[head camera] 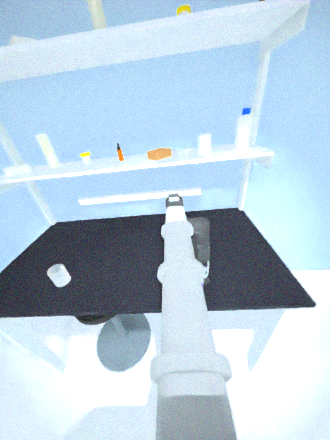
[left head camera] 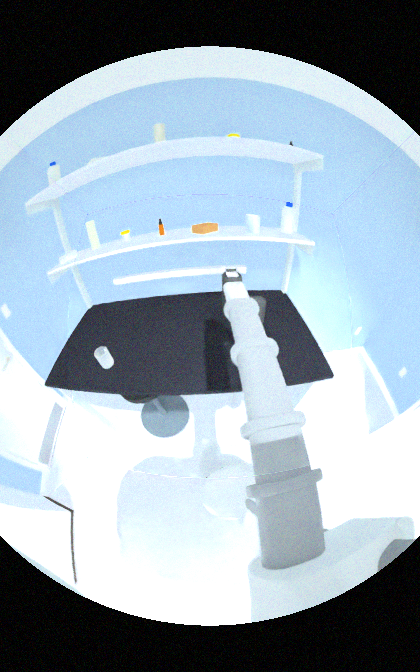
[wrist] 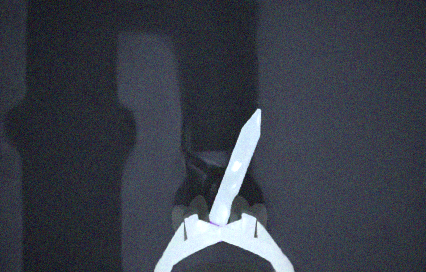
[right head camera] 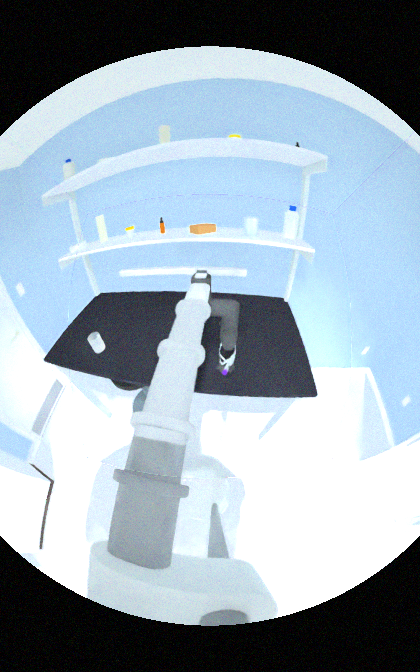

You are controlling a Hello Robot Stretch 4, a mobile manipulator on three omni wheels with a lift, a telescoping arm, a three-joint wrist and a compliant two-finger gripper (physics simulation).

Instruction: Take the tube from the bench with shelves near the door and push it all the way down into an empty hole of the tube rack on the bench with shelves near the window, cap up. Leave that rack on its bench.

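Frame: origin at the robot's base, x ahead, y left, z up, level; millimetres.
Where they show: gripper, between the fingertips: [wrist: 219, 211].
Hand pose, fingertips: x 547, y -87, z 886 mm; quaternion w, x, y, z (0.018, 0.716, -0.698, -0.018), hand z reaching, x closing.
Things, the pixels of their top centre, and the offset from my fingertips. "spot": a spot on its surface instead. Level surfaces: height alone.
- tube, centre of its top: [wrist: 236, 174] 38 mm ahead, 14 mm right, 21 mm up
- bench top, height of its surface: 0 mm up
- white cup-like container, centre of its top: [head camera: 55, 269] 65 mm ahead, 679 mm left, 90 mm up
- orange-brown block, a spot on its surface: [head camera: 159, 153] spot: 435 mm ahead, 141 mm left, 487 mm up
The tube [wrist: 235, 169] is white with a pointed end. In the wrist view it points up and slightly right over the black bench top. Its purple cap [right head camera: 224, 372] [wrist: 215, 223] is at my fingertips, mostly covered by them in the wrist view. My gripper [wrist: 219, 211] [right head camera: 225, 368] is shut on the tube at its cap end, over the right front part of the bench top [head camera: 115, 250] [left head camera: 150, 330] [right head camera: 275, 345]. In the head view my arm partly hides the gripper. I cannot tell the tube's height above the bench. The tube rack does not show.
A white cup-like container [head camera: 59, 275] [left head camera: 104, 357] [right head camera: 96, 342] is on the bench's left. Shelves above carry bottles, jars and an orange-brown block [head camera: 159, 153] [left head camera: 205, 228] [right head camera: 203, 229]. A round grey stool [head camera: 123, 342] [left head camera: 165, 416] is by the bench's front edge.
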